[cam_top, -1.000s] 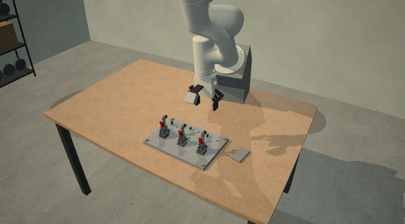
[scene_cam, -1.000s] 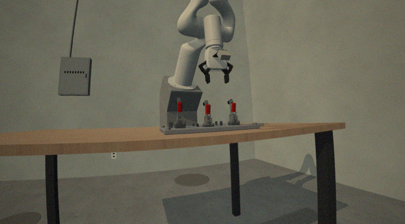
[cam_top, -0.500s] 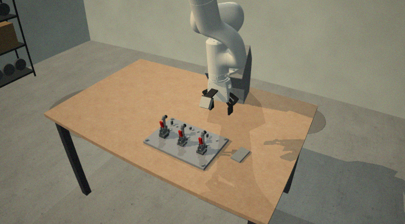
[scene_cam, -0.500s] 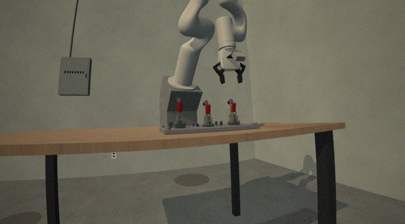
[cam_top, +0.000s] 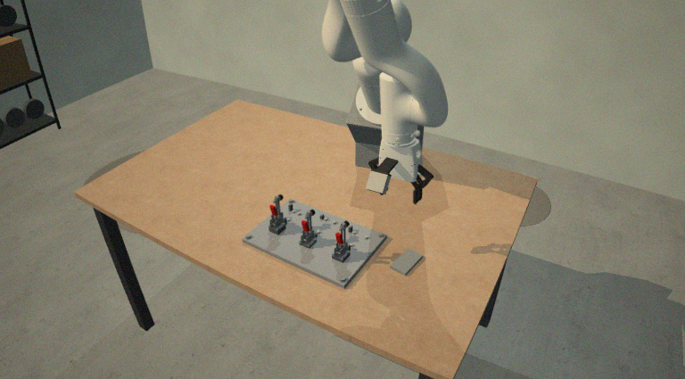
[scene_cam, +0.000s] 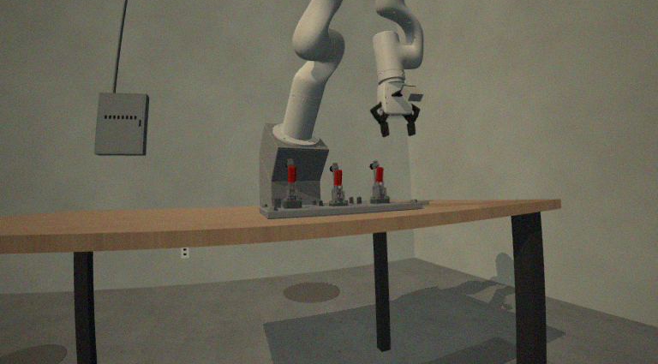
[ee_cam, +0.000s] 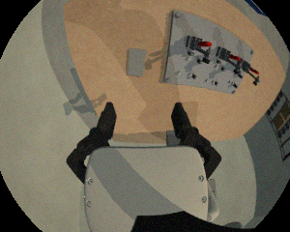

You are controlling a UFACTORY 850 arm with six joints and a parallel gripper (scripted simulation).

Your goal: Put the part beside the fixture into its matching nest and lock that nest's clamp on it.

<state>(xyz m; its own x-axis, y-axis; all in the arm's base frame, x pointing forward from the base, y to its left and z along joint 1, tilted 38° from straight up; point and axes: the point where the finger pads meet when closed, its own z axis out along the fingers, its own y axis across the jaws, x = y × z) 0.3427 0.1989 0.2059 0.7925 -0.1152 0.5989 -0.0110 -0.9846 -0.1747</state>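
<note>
The flat grey part is 210 mm below my hand and 40 mm to the left of it. The rest, counted from my hand: grey fixture plate 240 mm to the right, 210 mm below, 40 mm ahead.
</note>
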